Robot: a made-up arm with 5 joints.
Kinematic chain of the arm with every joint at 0, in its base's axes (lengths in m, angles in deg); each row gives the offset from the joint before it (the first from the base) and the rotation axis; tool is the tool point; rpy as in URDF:
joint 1: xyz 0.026 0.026 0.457 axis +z
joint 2: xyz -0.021 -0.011 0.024 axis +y
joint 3: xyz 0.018 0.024 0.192 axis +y
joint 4: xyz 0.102 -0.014 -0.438 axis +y
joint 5: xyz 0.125 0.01 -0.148 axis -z
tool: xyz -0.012 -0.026 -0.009 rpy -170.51 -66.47 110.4
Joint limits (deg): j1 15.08..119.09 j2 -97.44..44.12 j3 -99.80..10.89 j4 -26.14..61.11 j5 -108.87..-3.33
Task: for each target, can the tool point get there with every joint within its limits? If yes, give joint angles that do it. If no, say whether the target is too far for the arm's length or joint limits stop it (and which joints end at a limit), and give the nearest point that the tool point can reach.
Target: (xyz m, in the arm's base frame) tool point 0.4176 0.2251 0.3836
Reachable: yes | joints 29.51 -34.81 -3.90 -16.05 -27.67
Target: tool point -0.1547 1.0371 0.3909
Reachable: no: too far | nearest point -0.1083 0.7772 0.4197 | short by 0.266 m
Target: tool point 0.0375 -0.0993 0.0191
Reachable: yes | joints 91.29 27.22 -1.38 47.84 -76.78
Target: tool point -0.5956 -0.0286 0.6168
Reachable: no: joint limits stop it (at a limit: joint 1, joint 2, joint 3, joint 4, joint 5) | nearest point -0.6132 -0.1400 0.8708 | short by 0.278 m
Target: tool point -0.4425 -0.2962 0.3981
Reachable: no: joint limits stop it (at a limit: joint 2, joint 3, joint 4, joint 5) | nearest point -0.2760 -0.1817 0.2379 | short by 0.258 m
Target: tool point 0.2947 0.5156 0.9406
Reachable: yes | joints 62.99 -4.31 -87.13 -5.10 -49.16
